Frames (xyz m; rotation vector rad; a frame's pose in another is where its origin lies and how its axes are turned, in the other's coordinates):
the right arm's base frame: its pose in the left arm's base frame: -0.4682 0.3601 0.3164 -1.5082 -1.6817 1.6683
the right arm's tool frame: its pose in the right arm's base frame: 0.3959 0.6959 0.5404 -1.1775 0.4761 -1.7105
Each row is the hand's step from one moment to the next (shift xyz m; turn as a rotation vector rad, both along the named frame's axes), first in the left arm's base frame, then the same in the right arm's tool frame.
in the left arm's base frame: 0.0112 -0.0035 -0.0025 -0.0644 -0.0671 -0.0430
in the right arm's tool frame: -0.0097 -0.0016 -0.0068 0.0262 -0.0909 0.0394
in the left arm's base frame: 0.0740 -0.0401 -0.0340 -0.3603 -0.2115 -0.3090
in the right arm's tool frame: -0.0742 -0.0325 -0.0410 0.0871 -0.3869 0.3358
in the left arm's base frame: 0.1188 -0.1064 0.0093 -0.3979 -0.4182 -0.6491
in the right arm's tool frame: -0.0735 -0.0657 -0.1257 -0.0888 -0.7095 0.4932
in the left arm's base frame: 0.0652 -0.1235 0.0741 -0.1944 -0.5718 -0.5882
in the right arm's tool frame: 0.0106 -0.0685 -0.1421 -0.1879 -0.7794 0.2608
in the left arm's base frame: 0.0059 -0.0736 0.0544 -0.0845 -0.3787 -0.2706
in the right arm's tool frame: 0.0378 -0.0443 -0.0709 -0.0798 -0.4614 0.0673
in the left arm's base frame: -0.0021 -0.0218 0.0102 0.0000 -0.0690 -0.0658
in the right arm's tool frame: 0.0102 -0.0162 -0.0147 -0.0369 -0.0869 0.0135
